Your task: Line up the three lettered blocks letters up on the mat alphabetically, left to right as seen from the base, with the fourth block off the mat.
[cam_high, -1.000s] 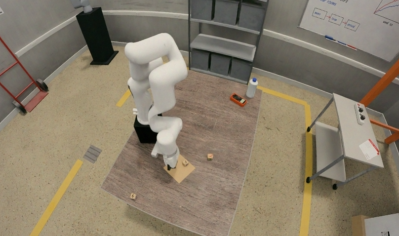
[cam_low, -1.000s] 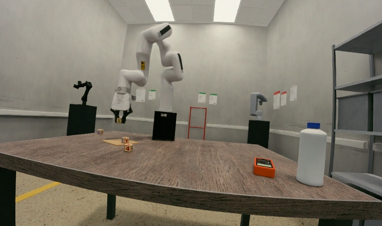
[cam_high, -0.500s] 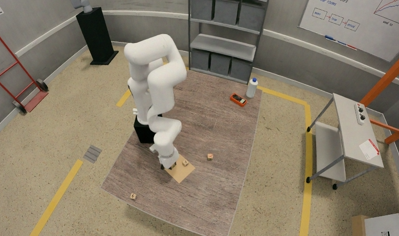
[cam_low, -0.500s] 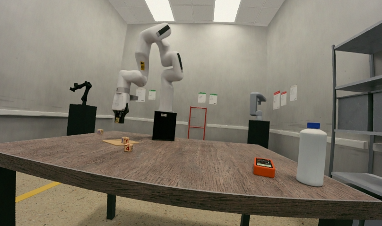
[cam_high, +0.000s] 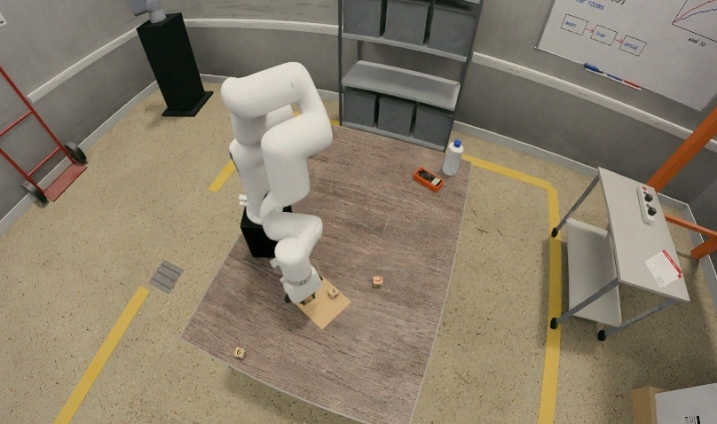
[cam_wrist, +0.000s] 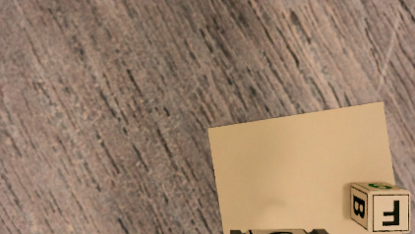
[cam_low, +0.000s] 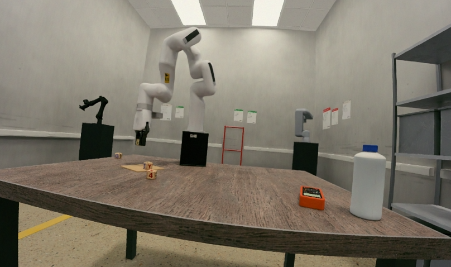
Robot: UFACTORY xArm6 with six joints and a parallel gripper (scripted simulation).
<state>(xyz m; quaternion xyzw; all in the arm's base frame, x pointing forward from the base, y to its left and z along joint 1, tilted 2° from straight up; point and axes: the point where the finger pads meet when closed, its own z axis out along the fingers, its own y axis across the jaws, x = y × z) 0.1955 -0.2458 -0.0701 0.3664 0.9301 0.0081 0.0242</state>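
My gripper is now 30 mm short of the tan mat, 30 mm to the right of it and 120 mm above it. From my hand the other things lie so: white bottle (480 mm ahead, 740 mm to the left, 40 mm below).
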